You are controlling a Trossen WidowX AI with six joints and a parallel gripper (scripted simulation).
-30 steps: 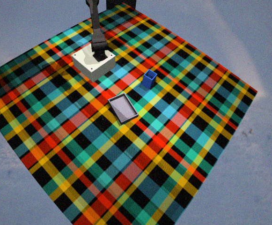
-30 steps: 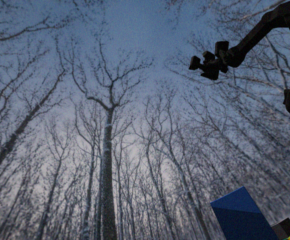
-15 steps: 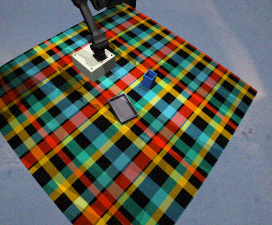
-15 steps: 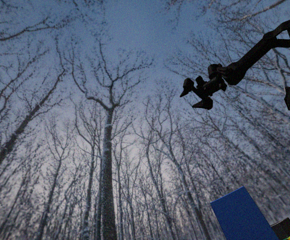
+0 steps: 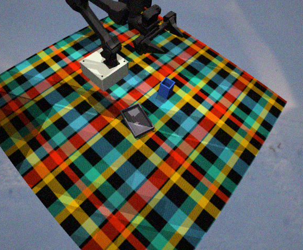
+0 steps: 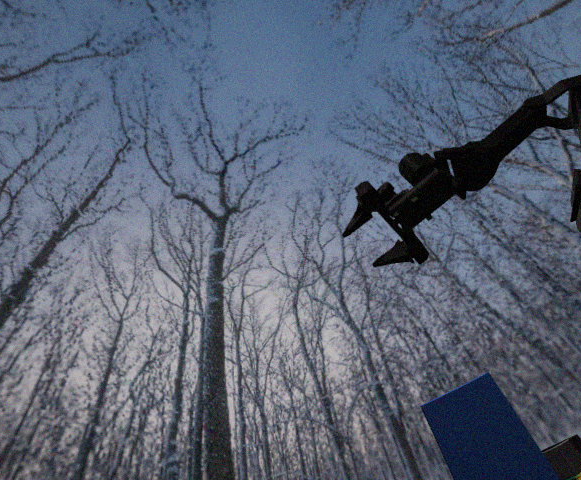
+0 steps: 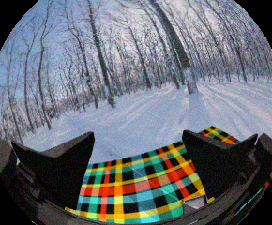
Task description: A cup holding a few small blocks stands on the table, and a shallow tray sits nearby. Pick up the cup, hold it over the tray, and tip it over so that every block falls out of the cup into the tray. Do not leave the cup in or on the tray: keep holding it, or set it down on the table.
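The red block lies 60 mm behind my gripper tip, 100 mm to the left of it and 360 mm below it. Round my gripper tip: blue square cup 60 mm behind, 100 mm to the left, 380 mm below.
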